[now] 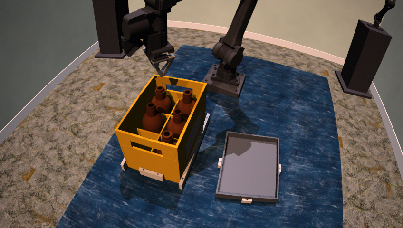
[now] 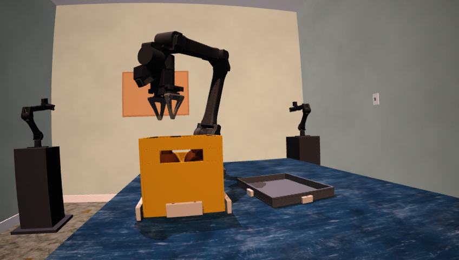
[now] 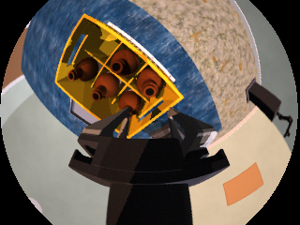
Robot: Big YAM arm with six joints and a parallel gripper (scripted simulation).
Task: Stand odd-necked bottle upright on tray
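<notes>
My gripper is now 15 cm above the orange crate, 9 cm short of it and 4 cm to the right of it. The rest, counted from my hand: dark grey tray 32 cm to the left, 22 cm below, 13 cm ahead.
</notes>
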